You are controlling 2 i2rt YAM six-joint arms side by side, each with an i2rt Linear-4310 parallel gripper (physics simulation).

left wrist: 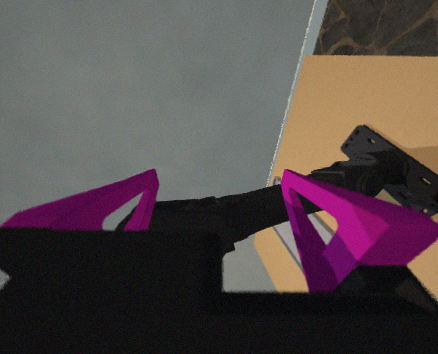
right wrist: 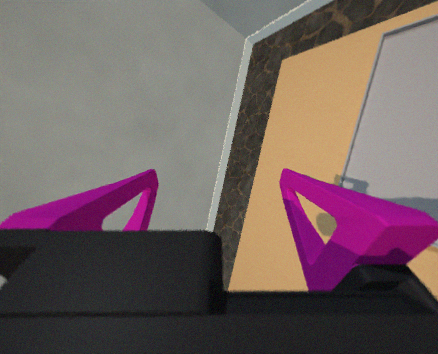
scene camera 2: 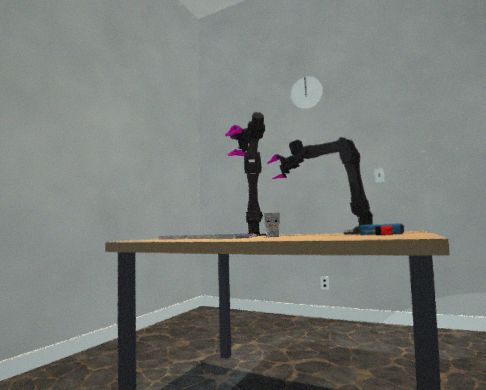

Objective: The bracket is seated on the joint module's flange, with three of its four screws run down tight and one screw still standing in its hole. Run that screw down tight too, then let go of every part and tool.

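Places are measured from the left arm's base along level axes (x down, y back, z left), in metres.
Pixels of known places: left gripper, fingertip midpoint: (left wrist: pixel 219 176) (scene camera 2: pixel 270 171); right gripper, fingertip midpoint: (right wrist: pixel 219 176) (scene camera 2: pixel 226 145); right arm's base, link origin: (left wrist: pixel 389 166).
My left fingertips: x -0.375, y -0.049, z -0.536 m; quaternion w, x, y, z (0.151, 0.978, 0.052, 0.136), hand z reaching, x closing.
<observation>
Behind a point stands the place of what it marks.
The joint module with its bracket (scene camera 2: pixel 272 225) @[x -0.051, y -0.373, z -0.254 m] appears in scene camera 2 as a small, speckled grey upright shape on the table, right of the flat grey tray. It is too small there to tell flange, bracket and screws apart. A blue and red power driver (scene camera 2: pixel 382 229) @[x -0.022, y -0.271, z 0.188 m] lies on its side at the table's right. My left gripper (scene camera 2: pixel 274 168) @[x -0.375, y -0.049, z -0.536 m] (left wrist: pixel 219 176) @[x -0.375, y -0.049, z -0.536 m] is open and empty, high above the table. My right gripper (scene camera 2: pixel 229 144) @[x -0.427, y -0.491, z -0.412 m] (right wrist: pixel 219 176) @[x -0.427, y -0.491, z -0.412 m] is also open and empty, high above the table, left of the left gripper in scene camera 2.
A flat grey tray (scene camera 2: pixel 200 236) @[x -0.011, y -0.586, z -0.498 m] (right wrist: pixel 405 100) @[x -0.004, y -0.550, z -0.607 m] with a raised rim lies on the wooden table (scene camera 2: pixel 300 246) @[x 0.016, y -0.678, z 0.113 m] (left wrist: pixel 370 95) @[x 0.000, y -0.078, z -0.717 m] (right wrist: pixel 300 110) @[x 0.000, y -0.769, z -0.536 m]. The right arm's dark base plate (left wrist: pixel 360 142) @[x -0.010, y -0.151, z -0.656 m] shows at the right in the left wrist view, and that arm crosses behind the left fingers.
</observation>
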